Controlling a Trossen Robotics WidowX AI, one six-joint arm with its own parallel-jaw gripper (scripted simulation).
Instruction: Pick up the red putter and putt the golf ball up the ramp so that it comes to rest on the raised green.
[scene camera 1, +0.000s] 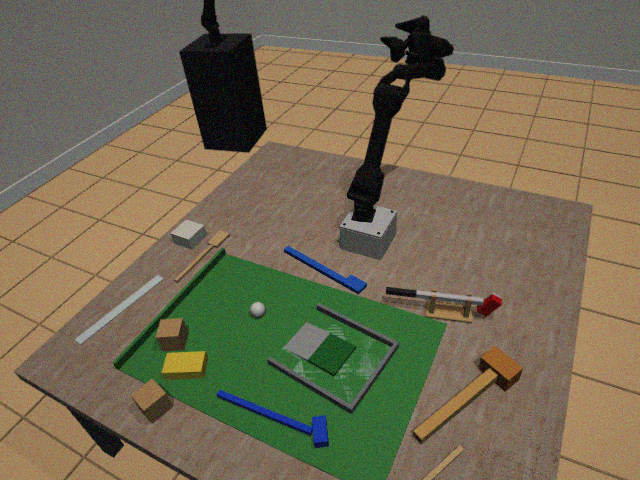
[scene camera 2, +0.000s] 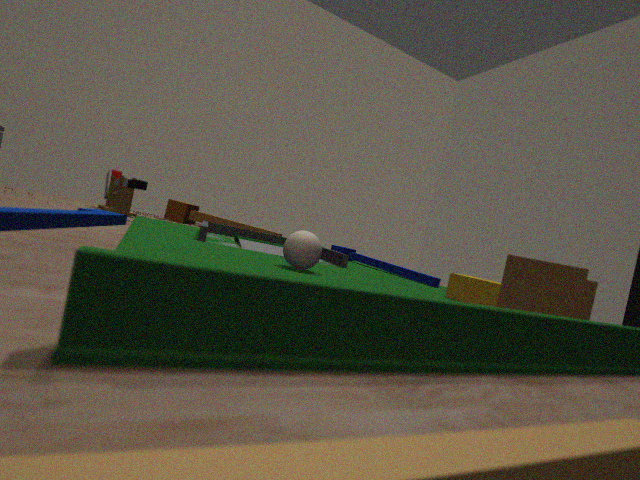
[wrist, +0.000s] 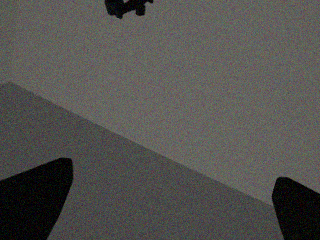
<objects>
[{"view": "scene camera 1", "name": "gripper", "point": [388, 32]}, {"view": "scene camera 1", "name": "wooden mallet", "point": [497, 367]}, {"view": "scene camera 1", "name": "yellow block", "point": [180, 365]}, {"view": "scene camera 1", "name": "white block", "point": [188, 234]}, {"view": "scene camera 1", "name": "green mat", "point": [217, 314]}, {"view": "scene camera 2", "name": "wooden mallet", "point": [181, 212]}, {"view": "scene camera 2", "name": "yellow block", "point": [467, 289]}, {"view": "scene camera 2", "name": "green mat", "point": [63, 355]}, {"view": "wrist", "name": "gripper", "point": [174, 179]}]
</objects>
